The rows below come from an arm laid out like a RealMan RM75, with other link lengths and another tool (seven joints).
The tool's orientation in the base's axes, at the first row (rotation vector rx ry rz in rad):
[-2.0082 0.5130 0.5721]
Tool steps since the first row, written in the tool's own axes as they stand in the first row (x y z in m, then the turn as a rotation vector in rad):
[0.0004 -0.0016 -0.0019 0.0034 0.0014 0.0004]
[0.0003 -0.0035 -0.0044 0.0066 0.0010 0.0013]
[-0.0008 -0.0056 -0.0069 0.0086 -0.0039 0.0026]
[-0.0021 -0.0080 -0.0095 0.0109 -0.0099 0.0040]
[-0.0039 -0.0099 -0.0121 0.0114 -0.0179 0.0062]
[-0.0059 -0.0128 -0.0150 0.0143 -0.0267 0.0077]
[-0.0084 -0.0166 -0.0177 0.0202 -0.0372 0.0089]
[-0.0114 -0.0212 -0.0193 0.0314 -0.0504 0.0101]
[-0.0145 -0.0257 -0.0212 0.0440 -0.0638 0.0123]
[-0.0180 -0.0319 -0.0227 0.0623 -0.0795 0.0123]
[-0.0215 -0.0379 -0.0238 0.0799 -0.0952 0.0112]
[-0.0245 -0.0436 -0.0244 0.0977 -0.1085 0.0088]
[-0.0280 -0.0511 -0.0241 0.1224 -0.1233 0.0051]
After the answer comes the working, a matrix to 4 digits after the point.
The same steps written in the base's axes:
[0.0016 -0.0010 0.0017 0.0019 -0.0007 -0.0031]
[0.0030 -0.0023 0.0041 0.0045 -0.0001 -0.0051]
[0.0038 -0.0034 0.0073 0.0086 0.0030 -0.0035]
[0.0046 -0.0044 0.0109 0.0136 0.0067 -0.0014]
[0.0047 -0.0056 0.0143 0.0182 0.0123 0.0029]
[0.0053 -0.0066 0.0188 0.0252 0.0173 0.0065]
[0.0060 -0.0069 0.0240 0.0357 0.0225 0.0097]
[0.0065 -0.0058 0.0296 0.0519 0.0282 0.0117]
[0.0069 -0.0051 0.0353 0.0692 0.0348 0.0125]
[0.0079 -0.0031 0.0423 0.0928 0.0397 0.0125]
[0.0087 -0.0009 0.0489 0.1161 0.0438 0.0135]
[0.0096 0.0016 0.0548 0.1383 0.0457 0.0132]
[0.0110 0.0057 0.0618 0.1672 0.0462 0.0105]

The tool's axes in the first row as the columns of a matrix, in the base's axes (rounded; the answer above uses it unrounded):
[0.8024 -0.5675 -0.1849]
[-0.1222 -0.4594 0.8798]
[-0.5842 -0.6833 -0.4380]

